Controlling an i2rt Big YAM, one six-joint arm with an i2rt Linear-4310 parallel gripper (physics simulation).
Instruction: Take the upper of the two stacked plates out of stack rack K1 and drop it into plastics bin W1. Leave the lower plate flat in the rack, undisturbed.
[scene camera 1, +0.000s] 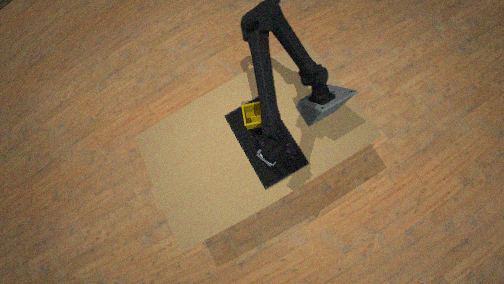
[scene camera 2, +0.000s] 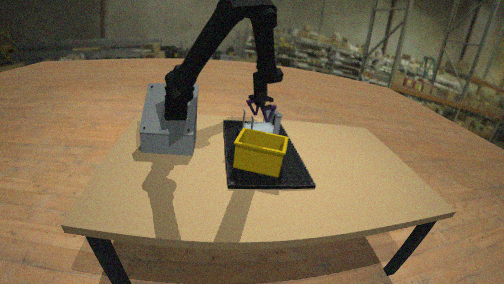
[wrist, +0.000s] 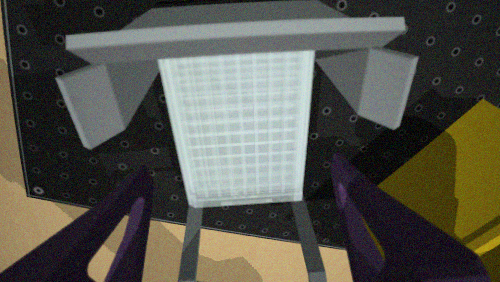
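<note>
The stacked clear plates lie in rack K1, between its tall grey wall and two thin posts. In the wrist view the upper plate's gridded top shows; the seam to the lower plate cannot be made out. My gripper is open and empty. Its two purple fingers stand apart on either side of the plates in the wrist view, roughly lined up with their long sides, with a gap at each side. Yellow bin W1 stands beside the rack.
Rack and bin stand on a black perforated board on the wooden table. The rack's angled grey corner pieces flank its tall wall. The arm's grey base stands to one side.
</note>
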